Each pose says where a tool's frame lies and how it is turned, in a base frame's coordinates. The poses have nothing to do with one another.
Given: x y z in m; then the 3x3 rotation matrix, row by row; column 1 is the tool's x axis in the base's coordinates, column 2 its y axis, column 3 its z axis. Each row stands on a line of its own.
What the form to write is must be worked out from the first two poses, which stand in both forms.
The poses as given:
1:
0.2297, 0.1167, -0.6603
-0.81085, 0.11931, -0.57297
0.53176, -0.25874, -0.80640
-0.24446, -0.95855, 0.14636
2:
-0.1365, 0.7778, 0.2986
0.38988, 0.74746, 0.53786
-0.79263, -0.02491, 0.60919
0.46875, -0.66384, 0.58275
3:
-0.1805, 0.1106, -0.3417
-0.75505, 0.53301, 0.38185
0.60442, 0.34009, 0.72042
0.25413, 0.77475, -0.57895
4:
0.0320, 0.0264, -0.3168
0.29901, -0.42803, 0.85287
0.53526, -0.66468, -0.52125
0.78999, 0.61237, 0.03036
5:
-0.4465, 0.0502, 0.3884
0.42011, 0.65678, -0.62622
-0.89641, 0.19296, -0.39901
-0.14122, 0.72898, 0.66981
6:
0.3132, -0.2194, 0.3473
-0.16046, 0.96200, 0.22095
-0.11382, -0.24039, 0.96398
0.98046, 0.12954, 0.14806
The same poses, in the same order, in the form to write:
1: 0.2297, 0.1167, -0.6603, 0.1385, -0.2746, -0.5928, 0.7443
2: -0.1365, 0.7778, 0.2986, 0.6978, -0.4561, 0.0248, -0.5518
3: -0.1805, 0.1106, -0.3417, 0.0391, 0.3478, 0.8176, 0.4572
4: 0.0320, 0.0264, -0.3168, 0.4076, 0.6952, 0.0386, 0.5908
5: -0.4465, 0.0502, 0.3884, 0.7555, 0.3733, -0.1605, -0.5140
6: 0.3132, -0.2194, 0.3473, 0.4322, -0.4827, -0.4393, -0.6223
